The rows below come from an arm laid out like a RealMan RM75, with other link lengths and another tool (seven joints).
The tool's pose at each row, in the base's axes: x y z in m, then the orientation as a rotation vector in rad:
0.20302 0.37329 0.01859 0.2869 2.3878 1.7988
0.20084 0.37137 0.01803 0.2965 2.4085 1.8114
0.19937 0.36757 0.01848 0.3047 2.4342 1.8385
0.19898 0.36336 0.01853 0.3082 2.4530 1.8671
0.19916 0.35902 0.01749 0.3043 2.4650 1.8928
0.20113 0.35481 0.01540 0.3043 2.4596 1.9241
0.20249 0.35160 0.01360 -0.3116 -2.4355 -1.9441
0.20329 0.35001 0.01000 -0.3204 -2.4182 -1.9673
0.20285 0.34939 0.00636 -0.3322 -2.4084 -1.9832
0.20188 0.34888 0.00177 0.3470 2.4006 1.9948
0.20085 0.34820 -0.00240 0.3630 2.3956 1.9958
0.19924 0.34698 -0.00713 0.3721 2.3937 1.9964
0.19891 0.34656 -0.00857 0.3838 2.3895 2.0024
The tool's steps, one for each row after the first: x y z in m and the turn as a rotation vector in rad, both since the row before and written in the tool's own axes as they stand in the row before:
0.00167 -0.00120 -0.00213 0.0043 0.0169 0.0185
0.00060 -0.00071 -0.00399 -0.0002 0.0282 0.0252
-0.00047 -0.00110 -0.00406 -0.0041 0.0261 0.0203
-0.00106 -0.00208 -0.00381 -0.0060 0.0225 0.0123
-0.00284 -0.00276 -0.00320 -0.0164 0.0136 0.0095
-0.00204 -0.00226 -0.00247 -0.0181 0.0092 0.0136
-0.00149 -0.00368 -0.00062 -0.0186 -0.0035 0.0042
-0.00015 -0.00371 0.00012 -0.0121 -0.0065 0.0041
0.00024 -0.00470 0.00030 -0.0094 -0.0092 0.0044
0.00031 -0.00434 0.00000 -0.0027 -0.0075 0.0073
0.00066 -0.00507 -0.00052 -0.0011 -0.0036 0.0046
0.00003 -0.00152 -0.00018 -0.0044 -0.0027 0.0073

